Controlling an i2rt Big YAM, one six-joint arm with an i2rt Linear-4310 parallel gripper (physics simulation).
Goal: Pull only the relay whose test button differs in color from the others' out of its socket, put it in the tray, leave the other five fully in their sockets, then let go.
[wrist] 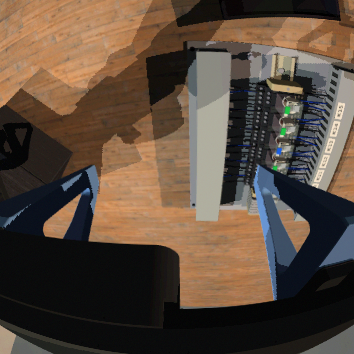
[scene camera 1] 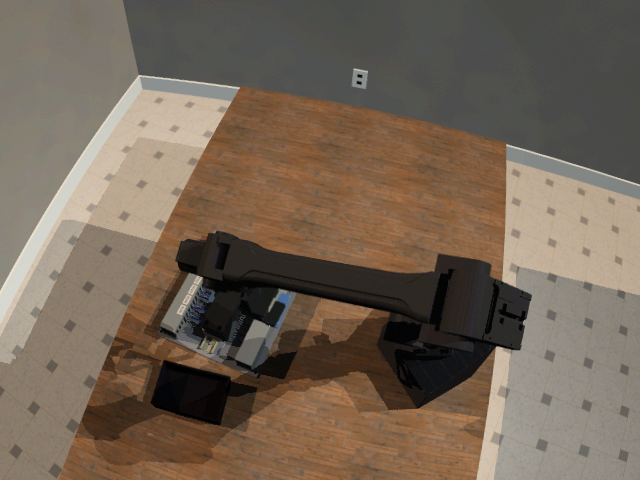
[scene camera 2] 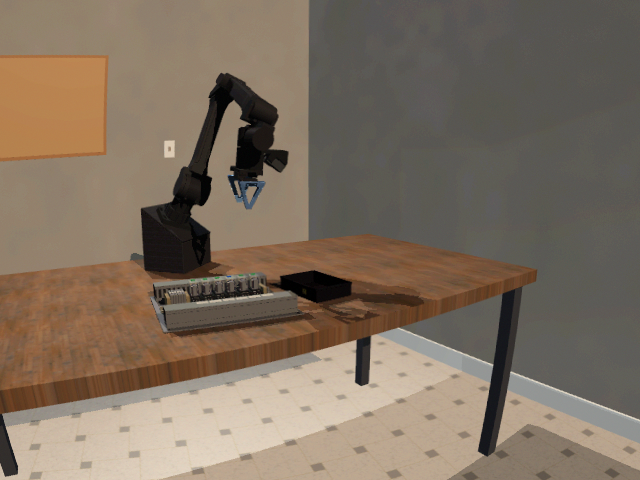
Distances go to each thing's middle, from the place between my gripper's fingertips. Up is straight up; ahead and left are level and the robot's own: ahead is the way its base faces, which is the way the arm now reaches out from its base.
Scene:
My hand is 110 mm short of the grey panel point(scene camera 1: 191, 337), 120 mm to the left of it and 220 mm above it.

